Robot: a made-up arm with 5 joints. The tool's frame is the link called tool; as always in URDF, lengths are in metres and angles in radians. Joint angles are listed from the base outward.
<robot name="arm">
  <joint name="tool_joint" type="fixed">
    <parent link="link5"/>
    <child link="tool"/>
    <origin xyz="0.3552 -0.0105 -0.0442" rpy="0 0 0"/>
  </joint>
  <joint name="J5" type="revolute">
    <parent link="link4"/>
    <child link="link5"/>
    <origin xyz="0.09 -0.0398 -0.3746" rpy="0 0 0"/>
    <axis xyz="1 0 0"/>
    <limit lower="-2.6" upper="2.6"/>
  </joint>
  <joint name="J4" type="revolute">
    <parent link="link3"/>
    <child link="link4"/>
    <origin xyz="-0.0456 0.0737 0.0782" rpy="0 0 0"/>
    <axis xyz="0 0 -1"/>
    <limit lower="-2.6" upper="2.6"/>
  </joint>
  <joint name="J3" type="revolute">
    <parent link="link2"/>
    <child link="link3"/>
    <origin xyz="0.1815 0.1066 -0.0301" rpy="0 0 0"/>
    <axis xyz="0 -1 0"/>
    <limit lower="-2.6" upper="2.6"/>
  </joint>
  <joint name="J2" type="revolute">
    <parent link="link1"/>
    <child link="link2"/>
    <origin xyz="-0.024 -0.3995 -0.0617" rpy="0 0 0"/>
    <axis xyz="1 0 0"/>
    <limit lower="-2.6" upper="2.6"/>
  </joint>
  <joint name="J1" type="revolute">
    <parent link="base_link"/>
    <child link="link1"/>
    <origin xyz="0 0 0.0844" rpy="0 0 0"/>
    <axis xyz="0 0 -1"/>
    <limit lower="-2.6" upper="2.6"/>
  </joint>
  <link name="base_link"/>
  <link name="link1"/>
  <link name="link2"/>
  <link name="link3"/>
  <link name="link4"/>
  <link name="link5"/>
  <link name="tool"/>
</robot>
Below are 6 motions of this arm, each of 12 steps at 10 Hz.
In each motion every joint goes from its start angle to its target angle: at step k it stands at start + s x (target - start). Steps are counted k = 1, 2, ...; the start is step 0. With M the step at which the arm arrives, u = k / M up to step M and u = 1 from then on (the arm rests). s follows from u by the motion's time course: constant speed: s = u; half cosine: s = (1 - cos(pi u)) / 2; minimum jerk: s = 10 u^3 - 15 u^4 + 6 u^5.
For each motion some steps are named. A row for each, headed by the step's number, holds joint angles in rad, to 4 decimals.
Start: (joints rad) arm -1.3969 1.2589 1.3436 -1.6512 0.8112
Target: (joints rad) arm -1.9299 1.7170 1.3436 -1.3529 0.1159
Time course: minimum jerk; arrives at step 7
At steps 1, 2, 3, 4, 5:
1: -1.4093 1.2696 1.3436 -1.6443 0.7950
2: -1.4740 1.3252 1.3436 -1.6080 0.7106
3: -1.5930 1.4274 1.3436 -1.5415 0.5554
4: -1.7338 1.5485 1.3436 -1.4626 0.3717
5: -1.8528 1.6507 1.3436 -1.3961 0.2165

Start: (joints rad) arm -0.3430 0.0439 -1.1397 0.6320 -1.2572
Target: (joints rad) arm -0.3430 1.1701 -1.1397 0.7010 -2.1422
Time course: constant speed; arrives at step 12
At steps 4, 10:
4: -0.3430 0.4193 -1.1397 0.6550 -1.5522
10: -0.3430 0.9824 -1.1397 0.6895 -1.9947

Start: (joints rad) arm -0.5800 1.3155 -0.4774 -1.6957 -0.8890
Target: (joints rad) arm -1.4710 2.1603 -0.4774 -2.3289 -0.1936
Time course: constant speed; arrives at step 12
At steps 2, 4, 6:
2: -0.7285 1.4563 -0.4774 -1.8012 -0.7731
4: -0.8770 1.5971 -0.4774 -1.9068 -0.6572
6: -1.0255 1.7379 -0.4774 -2.0123 -0.5413

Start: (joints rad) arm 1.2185 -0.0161 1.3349 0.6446 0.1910
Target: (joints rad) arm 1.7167 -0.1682 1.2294 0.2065 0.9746
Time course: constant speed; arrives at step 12
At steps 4, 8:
4: 1.3846 -0.0668 1.2997 0.4986 0.4522
8: 1.5506 -0.1175 1.2646 0.3525 0.7134

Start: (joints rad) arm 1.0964 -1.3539 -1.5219 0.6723 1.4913
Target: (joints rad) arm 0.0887 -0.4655 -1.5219 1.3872 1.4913
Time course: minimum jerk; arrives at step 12
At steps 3, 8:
3: 0.9921 -1.2619 -1.5219 0.7463 1.4913
8: 0.3002 -0.6520 -1.5219 1.2372 1.4913

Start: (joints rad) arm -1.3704 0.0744 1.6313 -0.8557 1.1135
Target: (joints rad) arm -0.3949 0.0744 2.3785 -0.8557 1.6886
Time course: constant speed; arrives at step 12
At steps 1, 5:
1: -1.2891 0.0744 1.6936 -0.8557 1.1614
5: -0.9639 0.0744 1.9426 -0.8557 1.3531

